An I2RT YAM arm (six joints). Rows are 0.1 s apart.
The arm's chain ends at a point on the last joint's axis. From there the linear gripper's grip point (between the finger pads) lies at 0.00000 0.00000 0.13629 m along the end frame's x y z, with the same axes.
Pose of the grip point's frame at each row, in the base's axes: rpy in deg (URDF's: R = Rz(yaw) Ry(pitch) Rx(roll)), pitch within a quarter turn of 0, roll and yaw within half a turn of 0; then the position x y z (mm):
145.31 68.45 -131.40 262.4 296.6 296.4
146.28 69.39 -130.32 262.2 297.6 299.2
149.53 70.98 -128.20 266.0 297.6 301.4
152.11 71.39 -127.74 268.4 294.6 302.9
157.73 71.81 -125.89 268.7 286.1 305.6
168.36 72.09 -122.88 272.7 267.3 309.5
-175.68 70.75 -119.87 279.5 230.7 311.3
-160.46 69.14 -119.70 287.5 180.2 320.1
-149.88 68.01 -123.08 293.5 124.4 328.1
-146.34 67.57 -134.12 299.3 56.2 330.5
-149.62 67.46 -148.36 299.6 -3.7 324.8
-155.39 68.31 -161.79 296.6 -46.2 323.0
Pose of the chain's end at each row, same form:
145.31 68.45 -131.40 251.7 167.1 337.6
146.28 69.39 -130.32 251.2 167.7 339.1
149.53 70.98 -128.20 251.6 167.6 339.7
152.11 71.39 -127.74 248.9 165.3 341.3
157.73 71.81 -125.89 240.3 158.7 345.0
168.36 72.09 -122.88 226.8 145.7 350.6
-175.68 70.75 -119.87 206.7 124.6 356.1
-160.46 69.14 -119.70 188.4 98.5 365.8
-149.88 68.01 -123.08 176.5 70.1 372.2
-146.34 67.57 -134.12 172.1 33.5 373.8
-149.62 67.46 -148.36 171.0 -2.0 369.9
-155.39 68.31 -161.79 169.5 -28.3 368.8

